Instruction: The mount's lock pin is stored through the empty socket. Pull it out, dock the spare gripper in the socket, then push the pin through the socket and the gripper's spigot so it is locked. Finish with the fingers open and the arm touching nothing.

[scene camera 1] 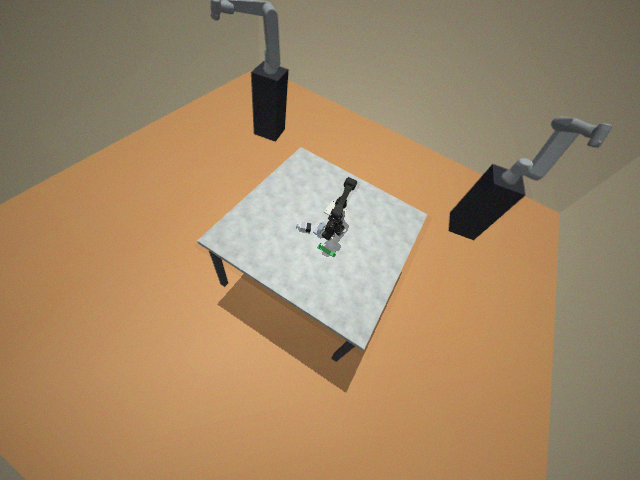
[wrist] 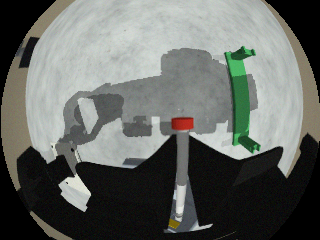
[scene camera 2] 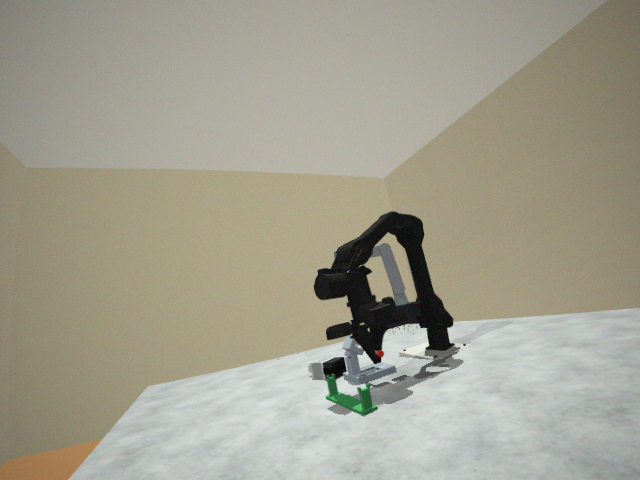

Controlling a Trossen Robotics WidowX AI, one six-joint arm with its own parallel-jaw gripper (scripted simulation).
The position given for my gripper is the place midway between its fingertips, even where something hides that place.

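You can see my gripper point(scene camera 2: 377, 363), and the wrist view has my gripper point(wrist: 179, 138) as well. There's a mount socket point(scene camera 2: 355, 374), and I also see the mount socket point(wrist: 189, 216). I see a lock pin point(wrist: 182, 125) too.
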